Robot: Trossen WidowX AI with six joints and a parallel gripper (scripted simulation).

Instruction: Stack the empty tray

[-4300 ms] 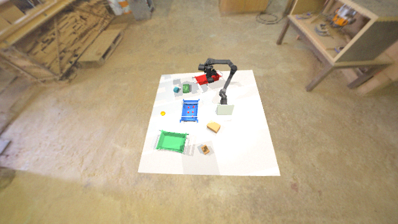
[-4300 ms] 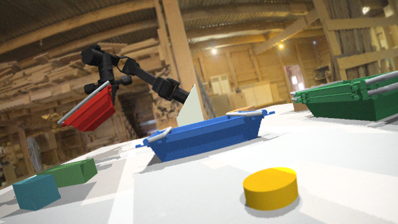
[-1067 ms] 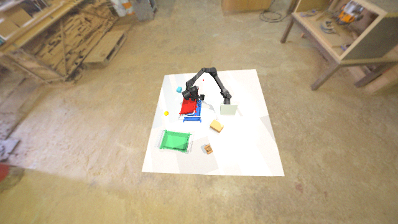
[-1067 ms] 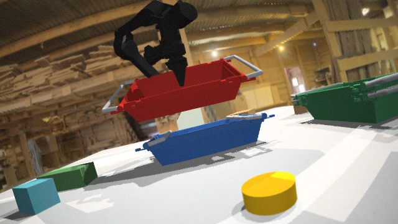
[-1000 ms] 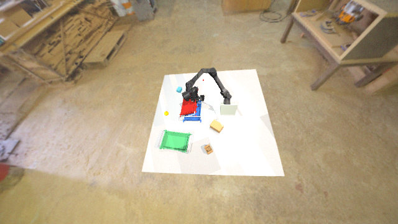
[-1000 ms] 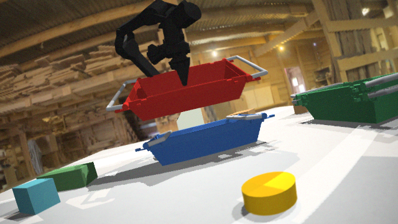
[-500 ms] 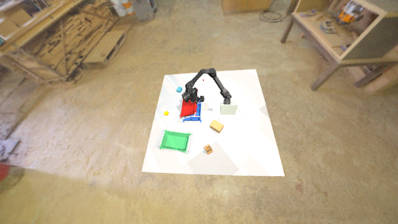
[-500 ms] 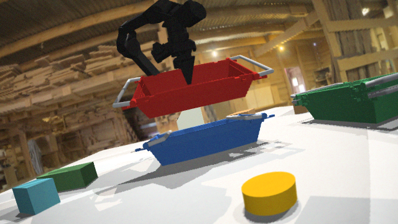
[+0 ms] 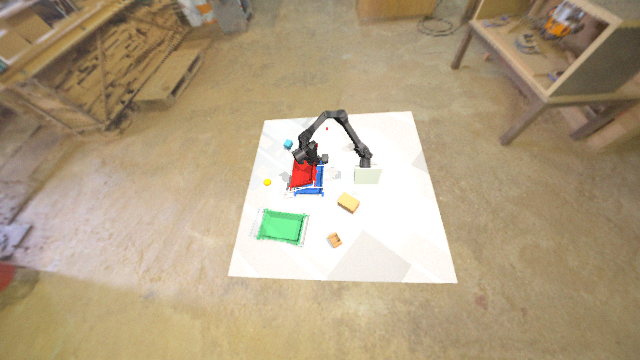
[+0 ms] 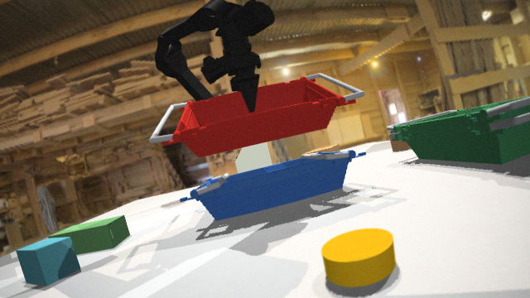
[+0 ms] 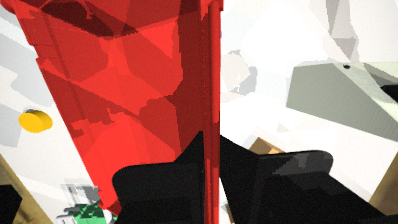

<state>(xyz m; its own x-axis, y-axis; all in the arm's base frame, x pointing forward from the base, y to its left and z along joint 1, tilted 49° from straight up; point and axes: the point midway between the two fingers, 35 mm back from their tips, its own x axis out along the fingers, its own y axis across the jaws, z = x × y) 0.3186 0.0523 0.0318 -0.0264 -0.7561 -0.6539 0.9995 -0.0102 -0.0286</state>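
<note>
My gripper tip is now 8 cm short of the red tray. Also, from my gripper tip: tan block (21 cm behind, 19 cm to the left, 15 cm below); green block (15 cm ahead, 34 cm to the right, 16 cm below); yellow disc (38 cm ahead, 3 cm to the left, 17 cm below).
</note>
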